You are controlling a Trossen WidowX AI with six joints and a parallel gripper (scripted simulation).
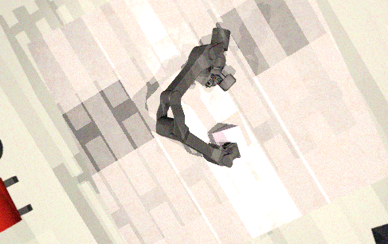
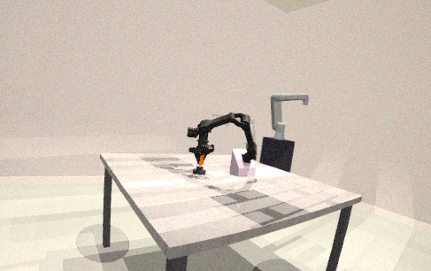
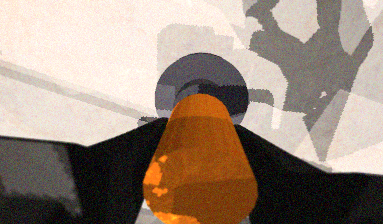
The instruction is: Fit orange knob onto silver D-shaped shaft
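My gripper tip is now 40 mm above the dark round pedestal. Round my gripper tip: orange knob: 30 mm above.
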